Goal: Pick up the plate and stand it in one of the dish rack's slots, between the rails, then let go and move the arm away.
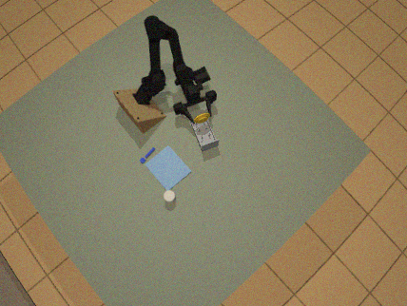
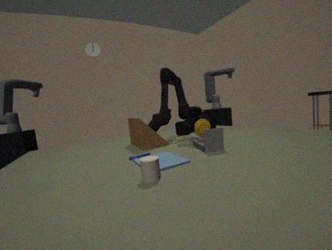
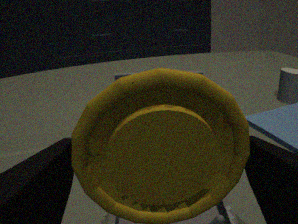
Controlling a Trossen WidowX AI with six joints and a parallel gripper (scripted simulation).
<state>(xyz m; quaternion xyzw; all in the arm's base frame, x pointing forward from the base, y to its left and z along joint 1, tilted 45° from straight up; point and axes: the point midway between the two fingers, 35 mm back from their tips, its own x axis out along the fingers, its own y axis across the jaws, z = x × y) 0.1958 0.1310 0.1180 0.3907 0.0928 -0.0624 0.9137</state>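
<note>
Now: the grey dish rack 40 mm ahead of my gripper tip, 10 mm to the right of it and 50 mm below it. Round my gripper tip: white cup 190 mm ahead, 280 mm to the right, 50 mm below; then yellow plate 10 mm behind; then blue spoon 10 mm behind, 270 mm to the right, 70 mm below.
</note>
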